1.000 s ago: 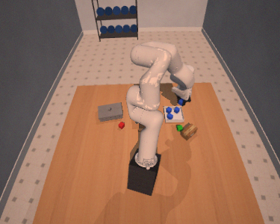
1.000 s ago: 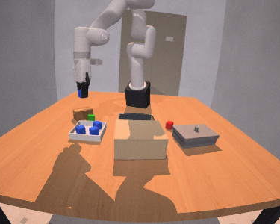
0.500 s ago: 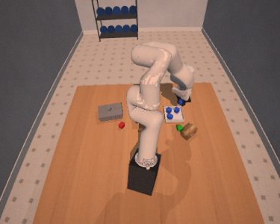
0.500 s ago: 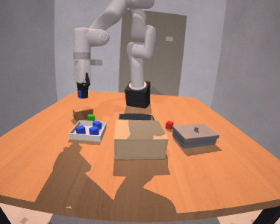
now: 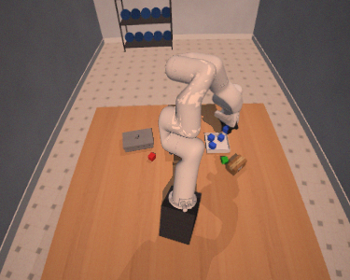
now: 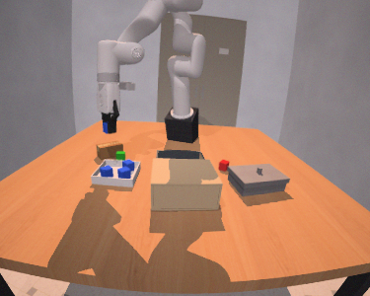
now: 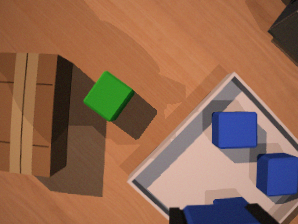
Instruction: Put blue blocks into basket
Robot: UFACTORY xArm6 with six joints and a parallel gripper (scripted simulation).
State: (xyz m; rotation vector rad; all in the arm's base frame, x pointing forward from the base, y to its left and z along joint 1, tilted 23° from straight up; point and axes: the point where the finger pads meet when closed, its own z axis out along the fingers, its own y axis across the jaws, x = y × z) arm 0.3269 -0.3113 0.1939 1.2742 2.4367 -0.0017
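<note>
My gripper is now 4 cm short of the white basket, 2 cm to the right of it and 16 cm above it. The rest, counted from my hand: green block: 10 cm behind, 3 cm to the left, 16 cm below; then small brown box: 16 cm behind, 3 cm to the right, 14 cm below; then drawer: 7 cm ahead, 25 cm to the left, 13 cm below.
</note>
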